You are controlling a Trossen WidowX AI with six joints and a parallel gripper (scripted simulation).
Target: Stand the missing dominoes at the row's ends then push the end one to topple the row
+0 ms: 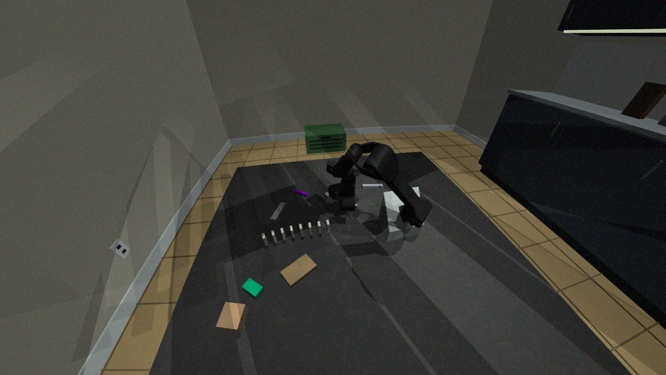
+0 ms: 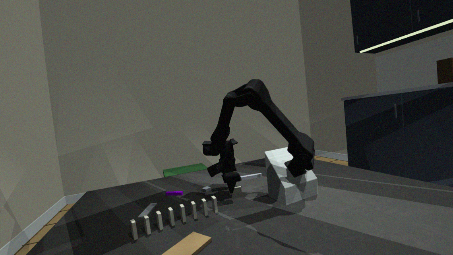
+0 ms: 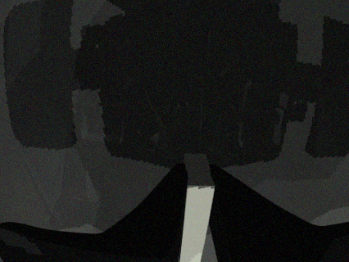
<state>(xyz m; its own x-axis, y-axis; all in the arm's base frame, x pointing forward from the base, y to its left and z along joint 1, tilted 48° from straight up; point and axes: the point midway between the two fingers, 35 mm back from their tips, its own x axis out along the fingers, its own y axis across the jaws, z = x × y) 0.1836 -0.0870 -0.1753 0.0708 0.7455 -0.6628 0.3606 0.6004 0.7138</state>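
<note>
Right now my gripper tip is 12 cm to the left of the small grey block and 6 cm short of it. Round my gripper tip: purple bar: 19 cm ahead, 17 cm to the right; then grey slab: 32 cm ahead, 8 cm to the right; then tan flat board: 26 cm ahead, 24 cm to the left.
</note>
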